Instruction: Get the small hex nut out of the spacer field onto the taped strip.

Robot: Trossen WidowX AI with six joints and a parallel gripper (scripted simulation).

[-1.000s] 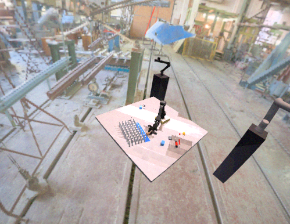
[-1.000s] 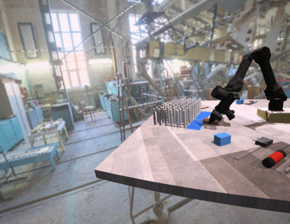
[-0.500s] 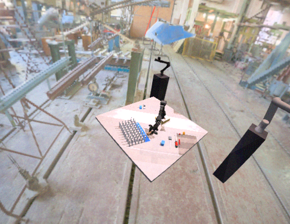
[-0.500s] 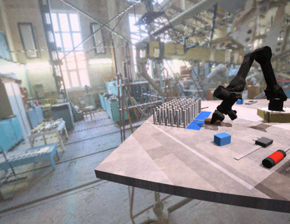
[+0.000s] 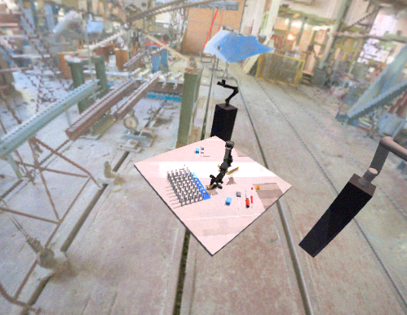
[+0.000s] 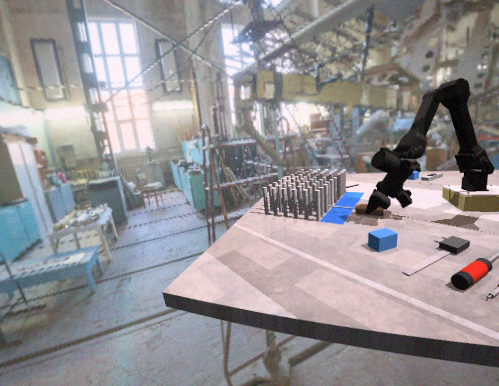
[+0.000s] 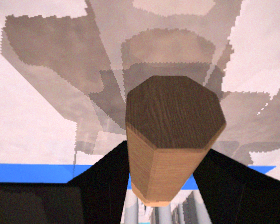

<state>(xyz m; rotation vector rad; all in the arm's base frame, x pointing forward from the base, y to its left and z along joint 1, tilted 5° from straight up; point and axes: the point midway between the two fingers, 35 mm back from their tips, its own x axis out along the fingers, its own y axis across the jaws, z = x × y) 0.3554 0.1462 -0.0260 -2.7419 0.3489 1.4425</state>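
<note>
The blue taped strip is 100 mm to the right of my gripper tip, 80 mm ahead of it and 10 mm below it.
</note>
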